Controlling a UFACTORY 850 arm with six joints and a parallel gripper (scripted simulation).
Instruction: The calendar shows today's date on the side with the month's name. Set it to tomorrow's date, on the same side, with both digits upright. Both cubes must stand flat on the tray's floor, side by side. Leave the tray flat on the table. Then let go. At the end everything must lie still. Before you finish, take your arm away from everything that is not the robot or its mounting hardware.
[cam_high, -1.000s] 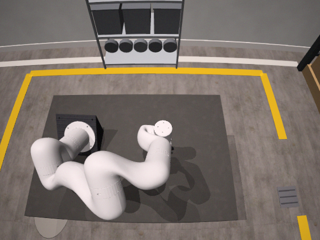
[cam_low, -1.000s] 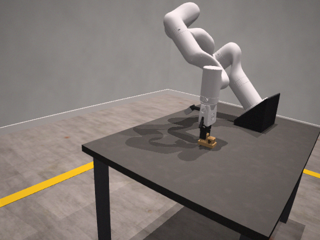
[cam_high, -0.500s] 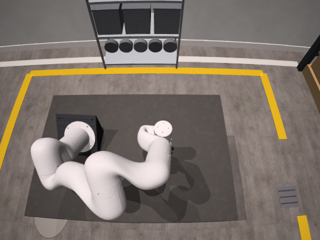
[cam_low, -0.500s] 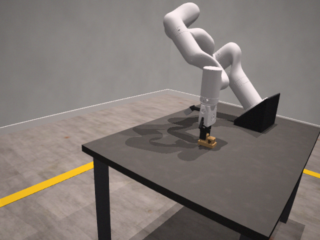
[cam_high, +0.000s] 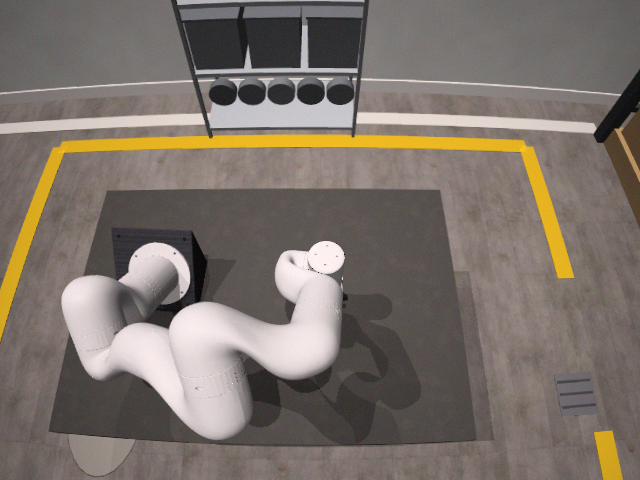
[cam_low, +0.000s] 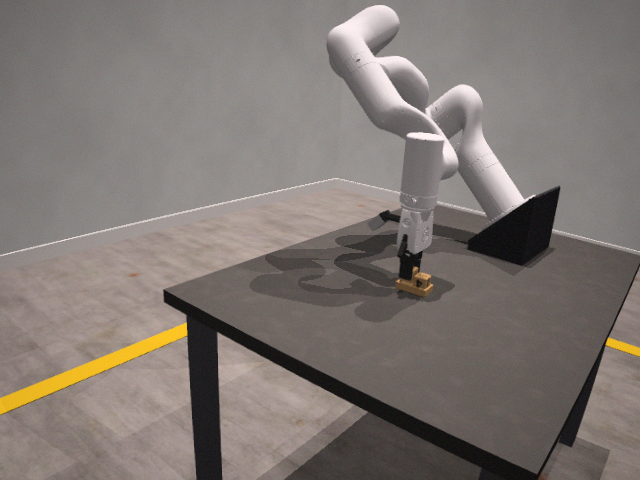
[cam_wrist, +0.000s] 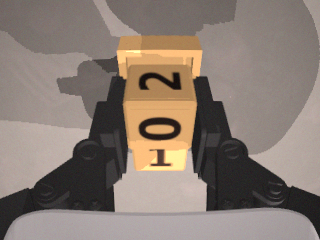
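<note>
My gripper is now 10 mm above the calendar cube. Also, from my hand: wooden tray (40 mm below, 20 mm to the left).
</note>
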